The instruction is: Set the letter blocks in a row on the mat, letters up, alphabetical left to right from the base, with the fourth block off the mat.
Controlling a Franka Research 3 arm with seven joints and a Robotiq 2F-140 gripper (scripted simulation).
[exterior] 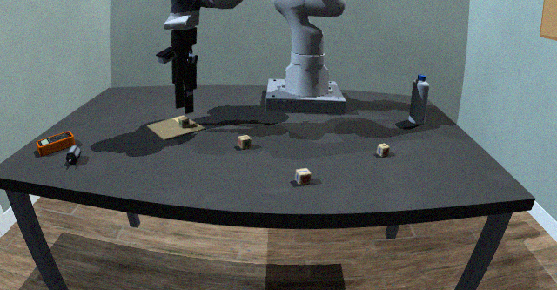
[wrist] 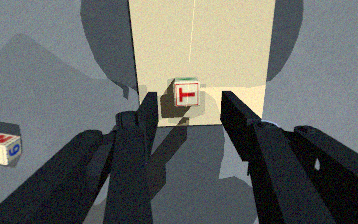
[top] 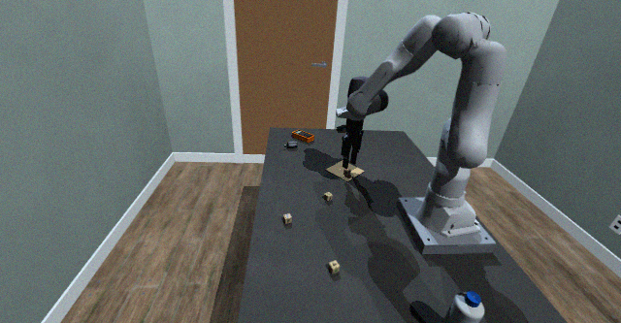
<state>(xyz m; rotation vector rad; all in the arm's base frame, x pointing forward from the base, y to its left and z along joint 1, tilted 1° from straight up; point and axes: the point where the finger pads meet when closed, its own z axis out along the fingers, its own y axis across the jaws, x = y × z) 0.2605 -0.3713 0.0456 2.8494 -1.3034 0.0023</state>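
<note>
The block lies 7 cm below my hand. Also, from my hand: tan mat 8 cm below, 3 cm to the right, 1 cm ahead; then orange device 40 cm to the right, 20 cm ahead, 7 cm below.
</note>
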